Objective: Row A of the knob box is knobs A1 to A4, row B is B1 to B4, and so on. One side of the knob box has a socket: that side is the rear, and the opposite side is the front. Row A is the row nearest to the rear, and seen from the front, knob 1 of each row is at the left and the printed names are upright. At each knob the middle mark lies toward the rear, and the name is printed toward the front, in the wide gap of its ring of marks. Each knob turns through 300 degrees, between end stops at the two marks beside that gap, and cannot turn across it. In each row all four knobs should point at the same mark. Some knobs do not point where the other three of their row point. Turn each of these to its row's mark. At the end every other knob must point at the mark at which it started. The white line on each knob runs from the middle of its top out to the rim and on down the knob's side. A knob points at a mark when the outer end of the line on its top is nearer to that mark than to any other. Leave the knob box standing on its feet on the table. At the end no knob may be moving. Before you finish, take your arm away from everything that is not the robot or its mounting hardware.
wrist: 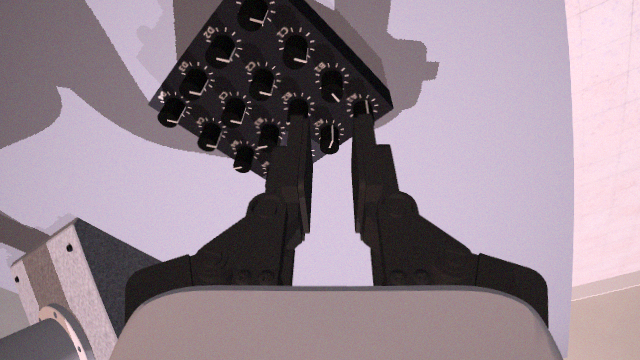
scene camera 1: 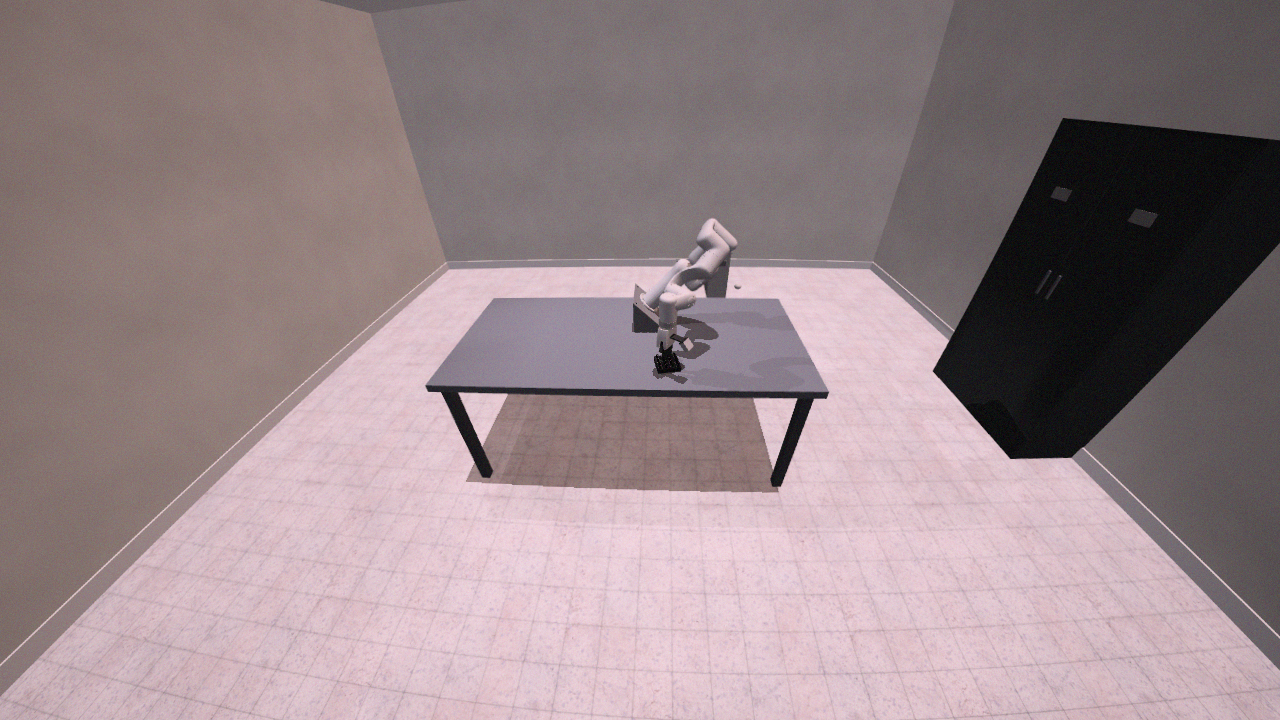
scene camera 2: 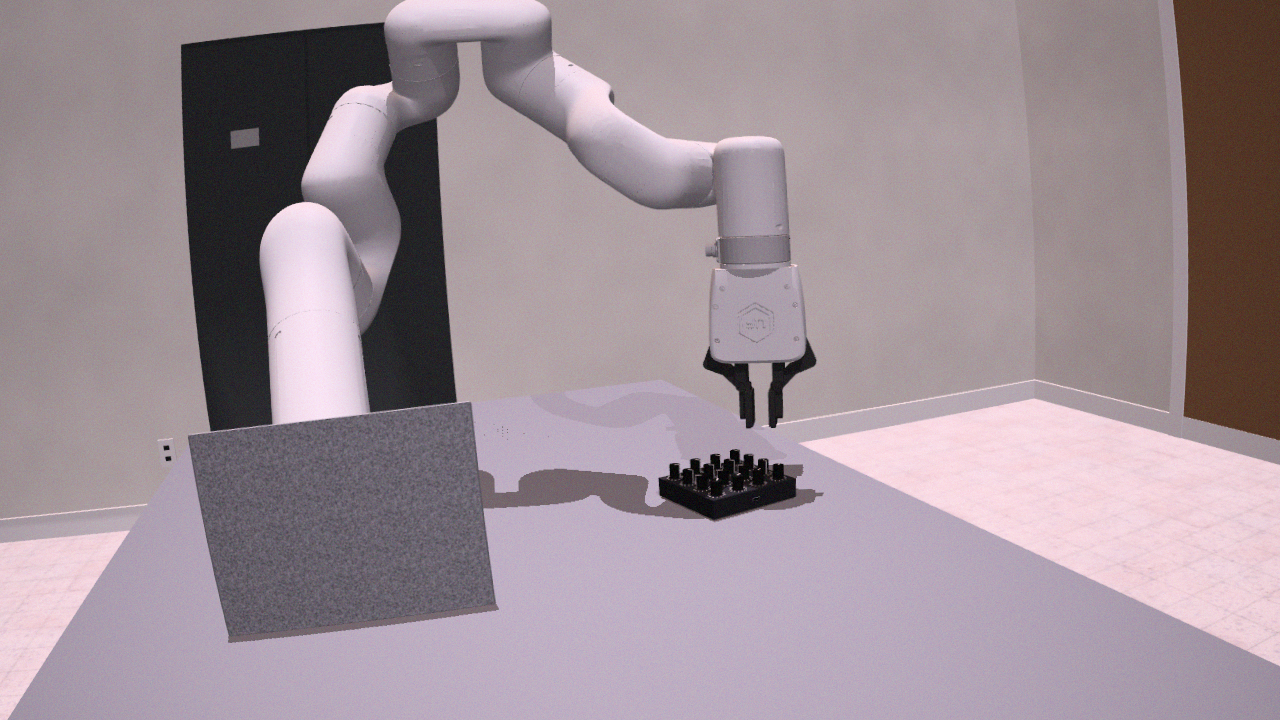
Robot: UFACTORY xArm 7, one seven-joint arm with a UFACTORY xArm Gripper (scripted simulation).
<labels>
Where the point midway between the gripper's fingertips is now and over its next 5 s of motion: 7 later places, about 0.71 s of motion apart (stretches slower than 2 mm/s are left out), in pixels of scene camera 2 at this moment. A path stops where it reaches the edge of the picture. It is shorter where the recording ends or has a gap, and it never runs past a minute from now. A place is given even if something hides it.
My gripper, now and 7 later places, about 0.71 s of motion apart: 761,425; 761,417; 761,419; 762,443; 762,455; 763,460; 762,459; 762,434
</labels>
